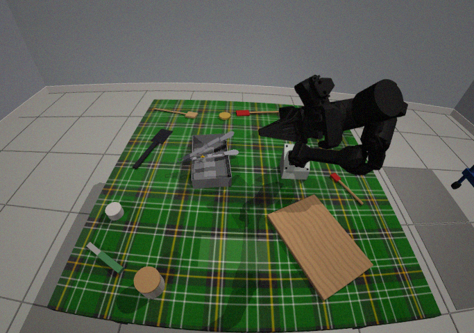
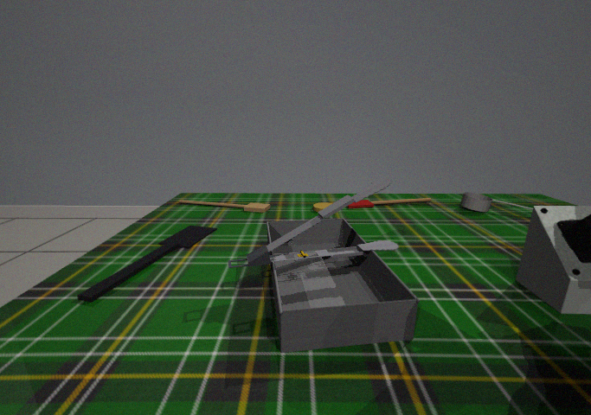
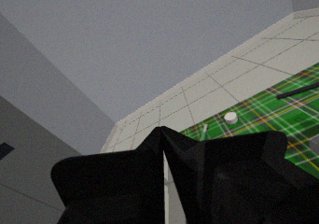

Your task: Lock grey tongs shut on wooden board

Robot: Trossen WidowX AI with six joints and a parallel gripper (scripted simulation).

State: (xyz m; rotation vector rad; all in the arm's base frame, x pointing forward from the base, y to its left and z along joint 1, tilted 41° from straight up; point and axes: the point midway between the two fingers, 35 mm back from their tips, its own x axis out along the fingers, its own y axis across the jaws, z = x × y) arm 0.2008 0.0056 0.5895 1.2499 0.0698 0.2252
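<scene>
Now: the grey roasting tin 49 cm below my gripper tip, 46 cm to the right of it and 12 cm ahead of it. Also, from my gripper tip: cork-lidded jar 48 cm below, 29 cm ahead, 11 cm to the left; green-handled tool 51 cm below, 49 cm ahead, 2 cm to the left; wooden board 51 cm below, 29 cm behind, 5 cm to the right.
</scene>
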